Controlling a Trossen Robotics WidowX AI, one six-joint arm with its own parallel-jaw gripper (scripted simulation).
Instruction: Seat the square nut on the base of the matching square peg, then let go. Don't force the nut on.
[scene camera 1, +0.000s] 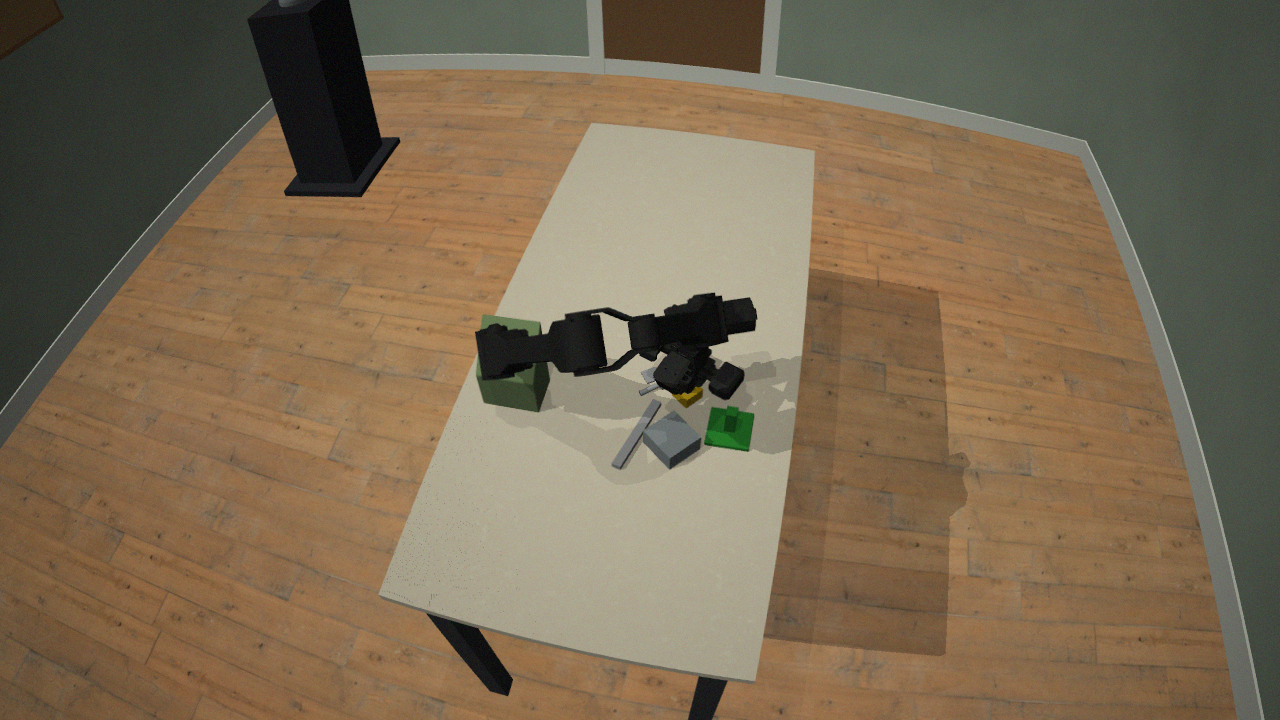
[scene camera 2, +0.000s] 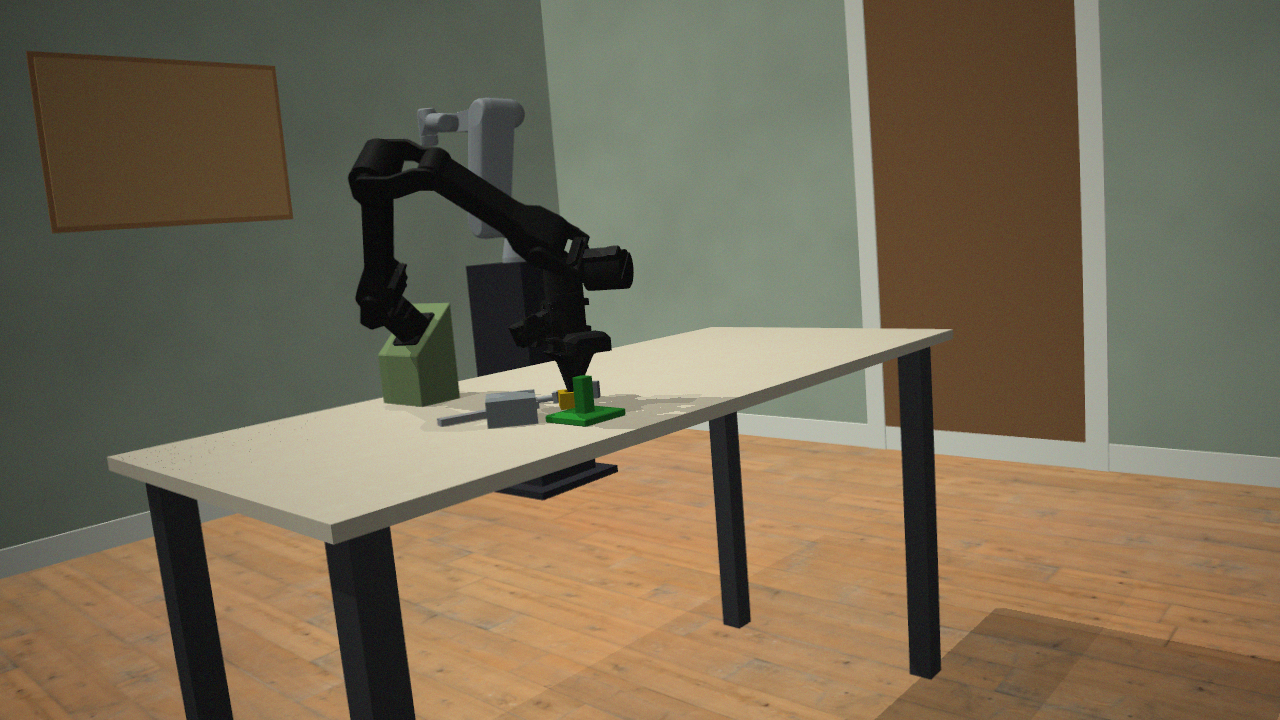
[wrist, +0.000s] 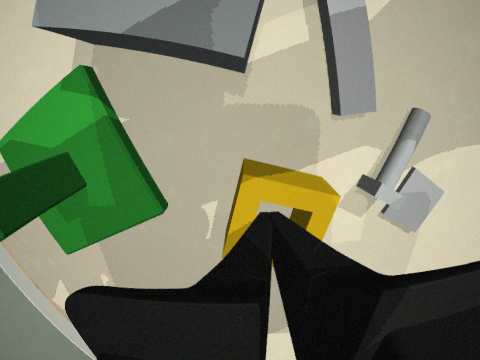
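My gripper (scene camera 2: 573, 396) is visible in scene camera 2, and likewise in the wrist view (wrist: 268, 221) and scene camera 1 (scene camera 1: 689, 391). Scene camera 1 shows a grey bar (scene camera 1: 645, 420) and a grey block (scene camera 1: 671, 439); the block appears in the wrist view (wrist: 225, 41) and in scene camera 2 (scene camera 2: 506, 409) too.
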